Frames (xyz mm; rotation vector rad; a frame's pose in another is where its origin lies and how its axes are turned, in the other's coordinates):
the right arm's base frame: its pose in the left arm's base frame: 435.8 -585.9 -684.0 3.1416 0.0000 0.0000
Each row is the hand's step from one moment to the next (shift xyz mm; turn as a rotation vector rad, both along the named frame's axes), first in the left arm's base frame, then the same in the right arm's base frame.
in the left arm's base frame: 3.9 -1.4 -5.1 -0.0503 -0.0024 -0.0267
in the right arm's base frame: 3.9 1.4 5.1 -0.0503 0.0024 0.0267
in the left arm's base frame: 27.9 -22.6 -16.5 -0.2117 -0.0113 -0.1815
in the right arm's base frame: 27.9 22.6 16.5 -0.2117 0.0113 0.1815
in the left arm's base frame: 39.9 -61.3 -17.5 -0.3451 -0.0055 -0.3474
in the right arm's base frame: 39.9 61.3 17.5 -0.3451 0.0055 0.3474
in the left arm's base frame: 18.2 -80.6 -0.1 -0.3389 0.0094 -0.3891
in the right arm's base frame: 18.2 80.6 0.1 -0.3389 -0.0094 0.3891
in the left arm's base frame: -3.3 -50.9 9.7 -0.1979 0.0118 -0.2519
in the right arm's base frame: -3.3 50.9 -9.7 -0.1979 -0.0118 0.2519
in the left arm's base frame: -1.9 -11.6 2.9 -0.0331 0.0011 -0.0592
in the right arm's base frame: -1.9 11.6 -2.9 -0.0331 -0.0011 0.0592
